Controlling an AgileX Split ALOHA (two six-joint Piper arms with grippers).
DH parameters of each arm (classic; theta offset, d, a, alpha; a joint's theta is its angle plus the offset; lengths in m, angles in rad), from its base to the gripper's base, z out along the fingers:
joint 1: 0 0.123 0 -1.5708
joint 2: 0.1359 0 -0.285 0
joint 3: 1.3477 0 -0.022 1.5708
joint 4: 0 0.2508 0 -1.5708
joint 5: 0 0 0.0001 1.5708
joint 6: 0 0.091 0 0
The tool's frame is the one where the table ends.
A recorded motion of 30 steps. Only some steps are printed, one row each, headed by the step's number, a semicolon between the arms.
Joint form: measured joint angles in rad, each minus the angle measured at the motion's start. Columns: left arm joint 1, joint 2, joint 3, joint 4, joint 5, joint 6; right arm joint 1, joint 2, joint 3, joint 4, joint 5, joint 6.
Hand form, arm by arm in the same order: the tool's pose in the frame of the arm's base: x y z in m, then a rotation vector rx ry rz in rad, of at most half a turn. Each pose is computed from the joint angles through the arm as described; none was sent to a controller.
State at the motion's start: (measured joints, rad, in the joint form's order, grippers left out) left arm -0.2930 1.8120 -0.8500 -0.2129 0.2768 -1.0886; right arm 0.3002 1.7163 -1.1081 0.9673 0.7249 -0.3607
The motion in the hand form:
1: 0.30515 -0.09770 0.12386 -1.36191 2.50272 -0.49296; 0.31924 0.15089 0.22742 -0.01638 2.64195 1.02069
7: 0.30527 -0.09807 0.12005 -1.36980 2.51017 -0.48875; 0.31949 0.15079 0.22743 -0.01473 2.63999 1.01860
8: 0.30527 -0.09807 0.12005 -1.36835 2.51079 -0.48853; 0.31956 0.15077 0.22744 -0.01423 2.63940 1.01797
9: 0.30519 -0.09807 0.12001 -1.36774 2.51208 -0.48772; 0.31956 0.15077 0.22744 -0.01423 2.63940 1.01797
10: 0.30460 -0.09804 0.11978 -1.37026 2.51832 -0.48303; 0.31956 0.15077 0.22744 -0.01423 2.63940 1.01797
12: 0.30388 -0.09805 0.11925 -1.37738 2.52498 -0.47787; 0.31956 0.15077 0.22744 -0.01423 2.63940 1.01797
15: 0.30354 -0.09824 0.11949 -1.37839 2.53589 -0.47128; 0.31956 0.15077 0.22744 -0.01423 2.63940 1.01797
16: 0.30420 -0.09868 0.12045 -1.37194 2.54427 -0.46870; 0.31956 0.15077 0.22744 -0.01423 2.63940 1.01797
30: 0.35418 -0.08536 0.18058 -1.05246 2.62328 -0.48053; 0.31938 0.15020 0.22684 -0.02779 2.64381 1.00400
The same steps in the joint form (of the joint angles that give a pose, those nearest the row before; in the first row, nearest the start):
1: 0.0000 0.0097 0.0000 -0.0079 -0.0037 -0.0008; 0.0000 0.0000 0.0000 0.0000 0.0000 0.0000
7: 0.0000 0.0220 0.0000 -0.0231 -0.0058 0.0112; 0.0000 0.0000 0.0000 0.0000 -0.0030 0.0000
8: 0.0000 0.0220 0.0000 -0.0231 -0.0058 0.0122; 0.0000 0.0000 0.0000 0.0000 -0.0039 0.0000
9: 0.0000 0.0220 0.0000 -0.0231 -0.0048 0.0130; 0.0000 0.0000 0.0000 0.0000 -0.0039 0.0000
10: 0.0000 0.0220 0.0000 -0.0230 0.0022 0.0129; 0.0000 0.0000 0.0000 0.0000 -0.0039 0.0000
12: 0.0000 0.0228 0.0000 -0.0250 0.0107 0.0120; 0.0000 0.0000 0.0000 0.0000 -0.0039 0.0000
15: 0.0000 0.0228 -0.0033 -0.0250 0.0245 0.0138; 0.0000 0.0000 0.0000 0.0000 -0.0039 0.0000
16: 0.0000 0.0228 -0.0096 -0.0250 0.0355 0.0194; 0.0000 0.0000 0.0000 0.0000 -0.0039 0.0000
30: 0.0870 0.0124 -0.2872 -0.0163 0.2887 0.2881; 0.0000 0.0000 0.0000 -0.0139 -0.0038 0.0000

